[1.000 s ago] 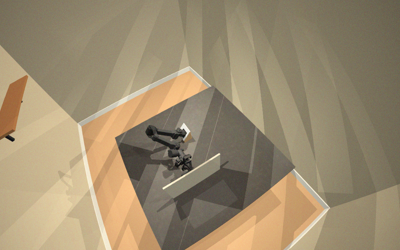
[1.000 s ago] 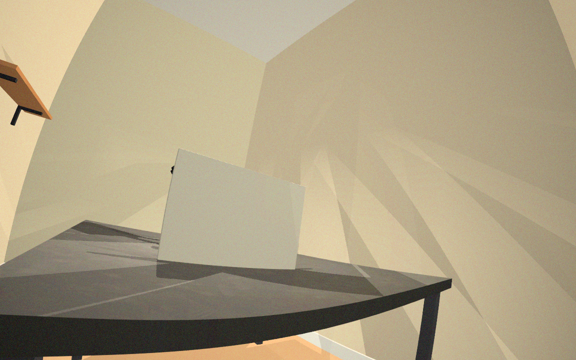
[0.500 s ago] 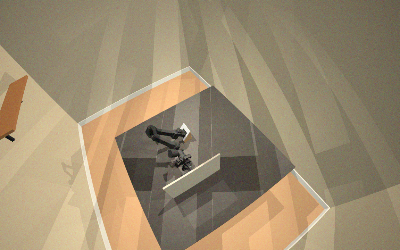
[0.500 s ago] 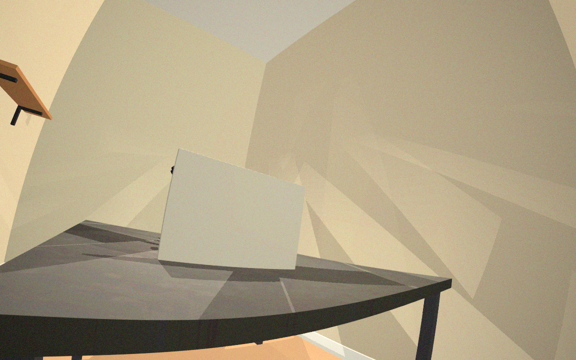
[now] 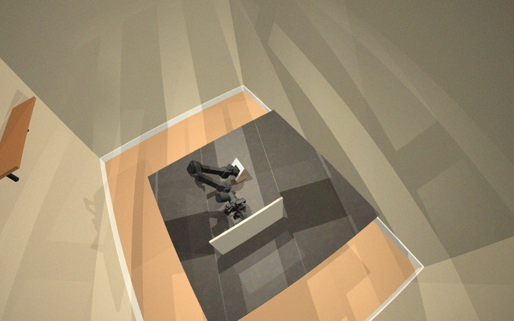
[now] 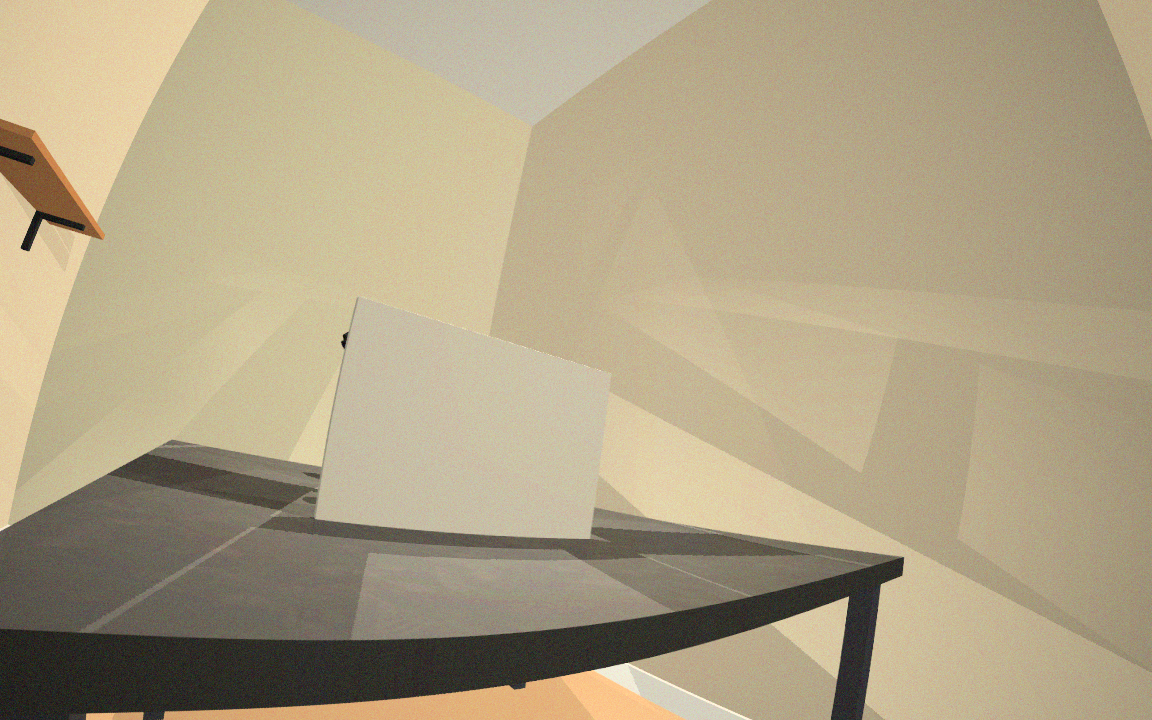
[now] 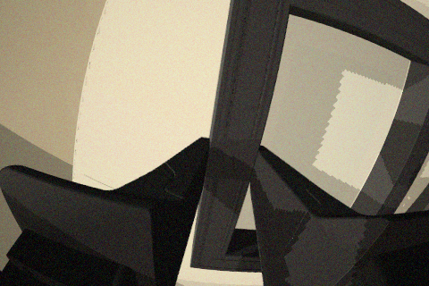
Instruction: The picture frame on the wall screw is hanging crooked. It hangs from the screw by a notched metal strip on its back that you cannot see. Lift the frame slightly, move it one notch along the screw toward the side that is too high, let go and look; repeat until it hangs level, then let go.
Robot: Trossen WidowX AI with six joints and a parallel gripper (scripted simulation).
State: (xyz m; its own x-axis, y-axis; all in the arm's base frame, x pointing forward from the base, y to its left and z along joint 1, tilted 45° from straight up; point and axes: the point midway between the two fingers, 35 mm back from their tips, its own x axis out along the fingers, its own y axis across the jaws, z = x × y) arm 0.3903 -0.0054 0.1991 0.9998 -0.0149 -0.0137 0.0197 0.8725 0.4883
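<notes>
The picture frame lies 1 cm ahead of my gripper tip, 1 cm to the right of it and 5 cm below it. Also, from my gripper tip: wall panel 2 cm ahead, 6 cm below.
</notes>
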